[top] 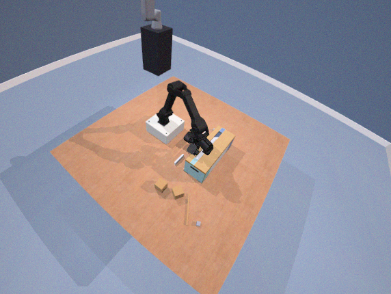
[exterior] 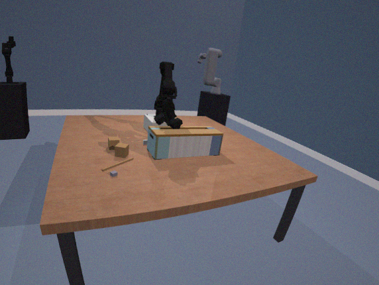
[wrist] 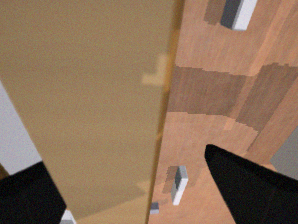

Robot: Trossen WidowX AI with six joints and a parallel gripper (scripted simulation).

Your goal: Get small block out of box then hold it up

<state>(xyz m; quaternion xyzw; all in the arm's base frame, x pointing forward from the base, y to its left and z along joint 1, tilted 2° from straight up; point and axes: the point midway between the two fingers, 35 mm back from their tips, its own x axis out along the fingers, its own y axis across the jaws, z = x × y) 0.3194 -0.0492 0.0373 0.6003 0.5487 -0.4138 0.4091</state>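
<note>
Now: the brown block 5 cm ahead of my gripper tip and 4 cm to the left of it. Round my gripper tip: box 4 cm ahead, 4 cm to the left, 2 cm below; then thin wooden stick 15 cm ahead, 34 cm to the right, 8 cm below.
</note>
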